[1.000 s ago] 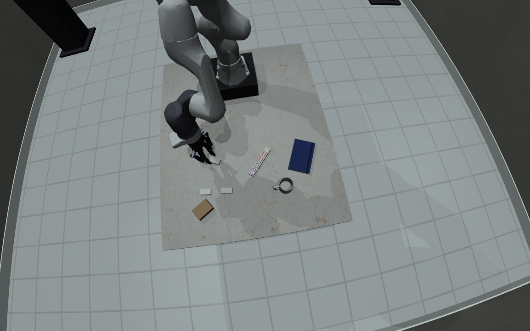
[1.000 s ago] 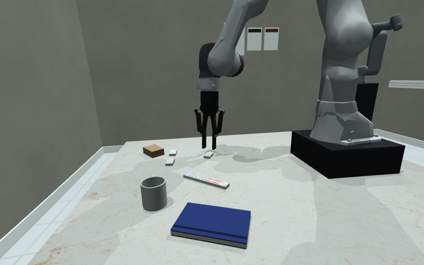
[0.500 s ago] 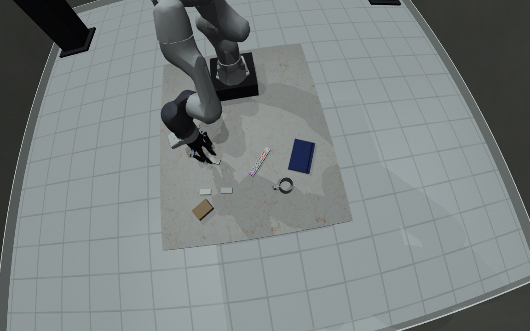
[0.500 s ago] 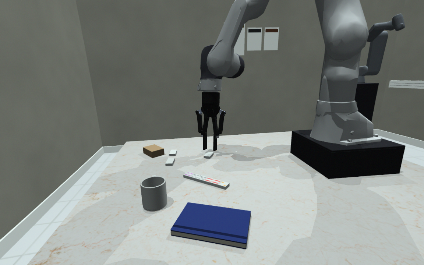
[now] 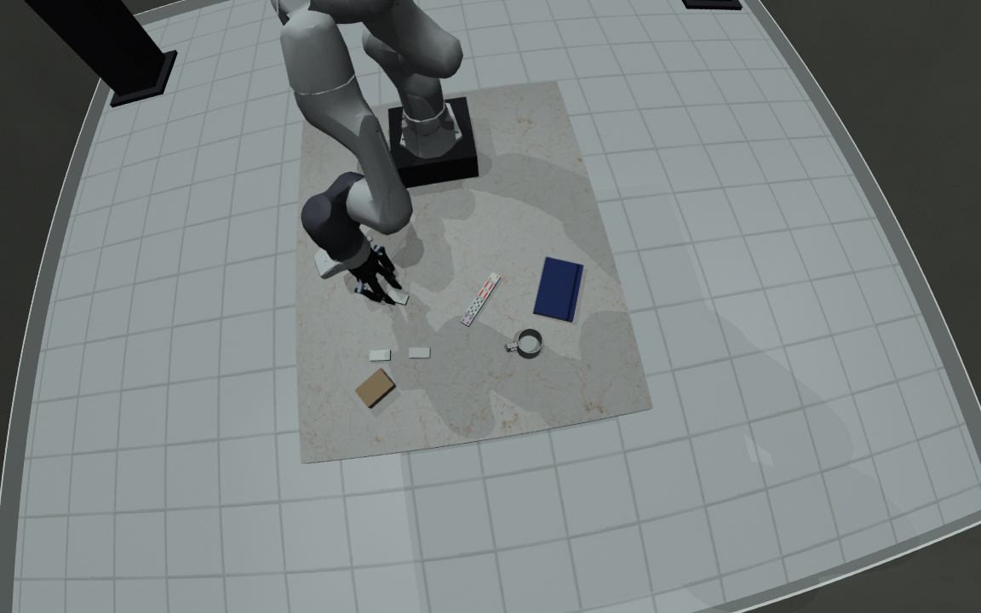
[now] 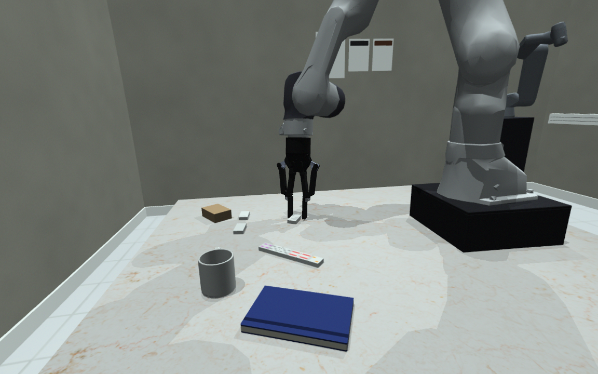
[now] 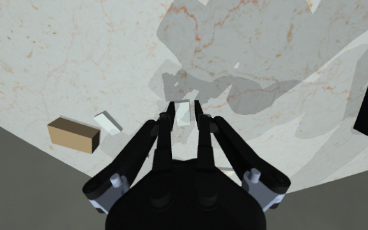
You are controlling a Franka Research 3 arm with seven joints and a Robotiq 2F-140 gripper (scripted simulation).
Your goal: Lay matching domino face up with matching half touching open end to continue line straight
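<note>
Now: hand 1 cm short of the white domino, 2 cm to the right of it and 3 cm above it. Also, from my hand: grey mug: 19 cm ahead, 35 cm to the left, 1 cm below; blue book: 4 cm ahead, 45 cm to the left, 3 cm below; brown block: 26 cm ahead, 5 cm to the right, 2 cm below.
</note>
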